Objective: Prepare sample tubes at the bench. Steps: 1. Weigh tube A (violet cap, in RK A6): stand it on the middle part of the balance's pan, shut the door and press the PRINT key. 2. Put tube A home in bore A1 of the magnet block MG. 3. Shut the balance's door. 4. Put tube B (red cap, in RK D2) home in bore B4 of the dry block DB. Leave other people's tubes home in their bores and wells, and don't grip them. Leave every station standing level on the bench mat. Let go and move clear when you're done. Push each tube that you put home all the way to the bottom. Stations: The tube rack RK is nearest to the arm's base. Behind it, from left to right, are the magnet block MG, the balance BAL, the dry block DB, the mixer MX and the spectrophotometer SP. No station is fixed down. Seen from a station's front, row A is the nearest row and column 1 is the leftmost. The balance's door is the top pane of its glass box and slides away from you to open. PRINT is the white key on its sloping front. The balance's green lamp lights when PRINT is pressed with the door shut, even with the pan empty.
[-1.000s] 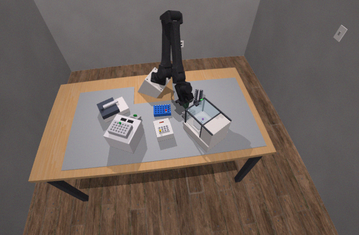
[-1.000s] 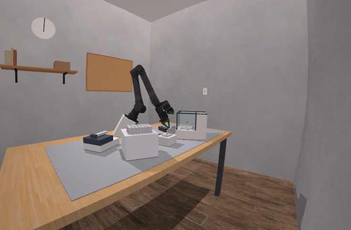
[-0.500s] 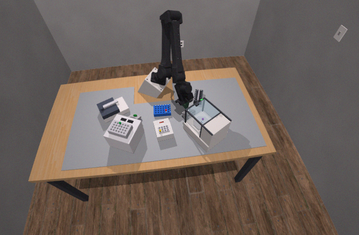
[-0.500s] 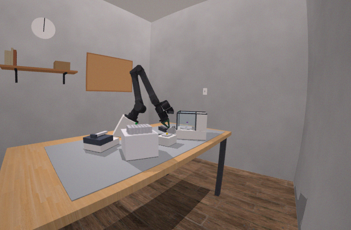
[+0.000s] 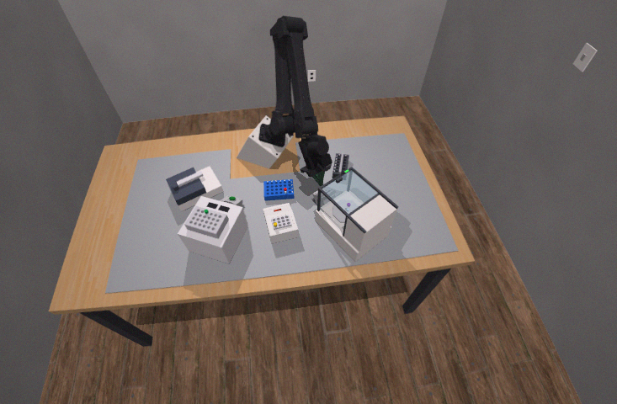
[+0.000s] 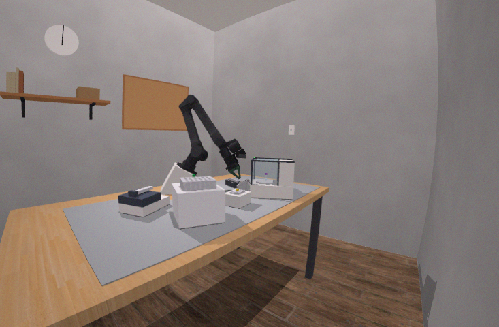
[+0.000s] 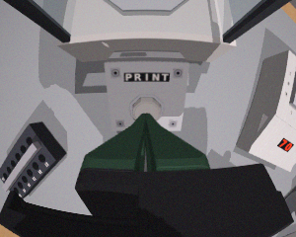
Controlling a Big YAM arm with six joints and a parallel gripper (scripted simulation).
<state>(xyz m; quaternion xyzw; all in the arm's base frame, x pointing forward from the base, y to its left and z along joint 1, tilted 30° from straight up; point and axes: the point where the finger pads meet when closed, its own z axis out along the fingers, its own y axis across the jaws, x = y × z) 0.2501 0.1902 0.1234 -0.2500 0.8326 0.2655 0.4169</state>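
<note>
Now: hand 12 cm below the balance door, 10 cm short of it and 8 cm to the right of it. Round my hand: dry block (16 cm to the right, 14 cm ahead, 6 cm below); then tube rack (18 cm to the right, 8 cm below, 3 cm behind); then magnet block (18 cm behind, 9 cm to the left, 7 cm below).
</note>
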